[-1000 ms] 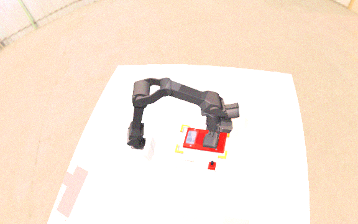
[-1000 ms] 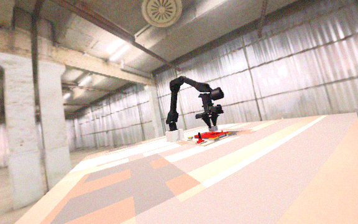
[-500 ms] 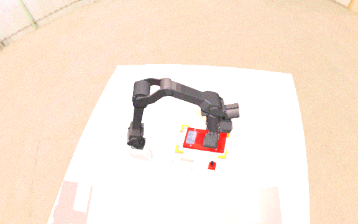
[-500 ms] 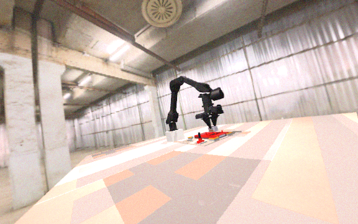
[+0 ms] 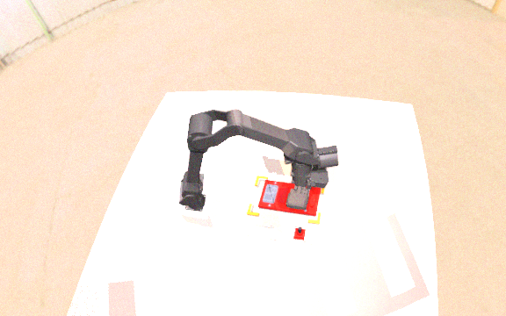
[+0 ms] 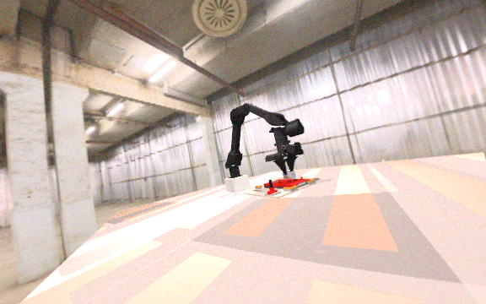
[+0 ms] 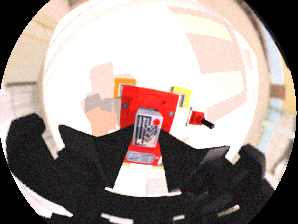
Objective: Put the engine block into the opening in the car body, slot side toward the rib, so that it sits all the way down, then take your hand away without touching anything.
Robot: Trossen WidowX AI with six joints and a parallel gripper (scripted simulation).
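My gripper tip is now 10 mm above the grey engine block.
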